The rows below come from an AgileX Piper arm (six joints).
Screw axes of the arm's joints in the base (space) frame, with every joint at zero. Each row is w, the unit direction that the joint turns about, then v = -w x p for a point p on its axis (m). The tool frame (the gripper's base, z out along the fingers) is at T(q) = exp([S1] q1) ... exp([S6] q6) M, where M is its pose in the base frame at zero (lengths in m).
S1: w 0 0 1 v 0.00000 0.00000 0.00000
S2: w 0 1 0 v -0.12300 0.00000 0.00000
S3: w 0 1 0 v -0.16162 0.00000 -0.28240
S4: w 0.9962 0 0.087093 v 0.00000 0.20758 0.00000
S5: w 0 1 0 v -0.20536 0.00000 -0.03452
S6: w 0.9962 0 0.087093 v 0.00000 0.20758 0.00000
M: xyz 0.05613 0.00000 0.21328 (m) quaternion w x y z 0.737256 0 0.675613 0
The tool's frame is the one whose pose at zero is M.
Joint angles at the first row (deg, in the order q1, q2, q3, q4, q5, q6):
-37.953 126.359 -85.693 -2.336 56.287 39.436
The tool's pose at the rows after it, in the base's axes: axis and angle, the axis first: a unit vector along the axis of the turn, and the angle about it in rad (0 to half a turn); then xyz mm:
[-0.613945, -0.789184, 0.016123, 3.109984, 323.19, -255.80, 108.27]
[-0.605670, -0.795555, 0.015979, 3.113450, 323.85, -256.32, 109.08]
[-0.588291, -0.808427, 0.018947, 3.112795, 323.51, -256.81, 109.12]
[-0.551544, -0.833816, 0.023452, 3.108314, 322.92, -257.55, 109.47]
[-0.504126, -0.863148, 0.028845, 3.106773, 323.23, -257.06, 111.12]
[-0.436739, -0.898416, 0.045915, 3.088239, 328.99, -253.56, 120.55]
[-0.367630, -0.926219, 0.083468, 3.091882, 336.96, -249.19, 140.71]
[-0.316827, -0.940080, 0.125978, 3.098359, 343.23, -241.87, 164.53]
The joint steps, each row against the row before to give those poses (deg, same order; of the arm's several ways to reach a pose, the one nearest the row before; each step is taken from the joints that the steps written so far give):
0.000 -0.001 0.003 0.109 -0.128 -0.357
0.000 0.002 -0.221 0.000 0.000 -1.201
0.000 -0.001 -0.005 -0.452 0.000 -2.222
0.001 -0.001 -0.077 -0.717 0.212 -4.717
0.236 -0.219 0.000 -0.846 0.106 -5.687
1.347 -0.358 -1.699 -2.435 2.663 -6.231
2.039 -1.538 -2.042 -4.664 2.509 -4.553
2.301 -2.220 -1.479 -4.983 2.514 -2.097

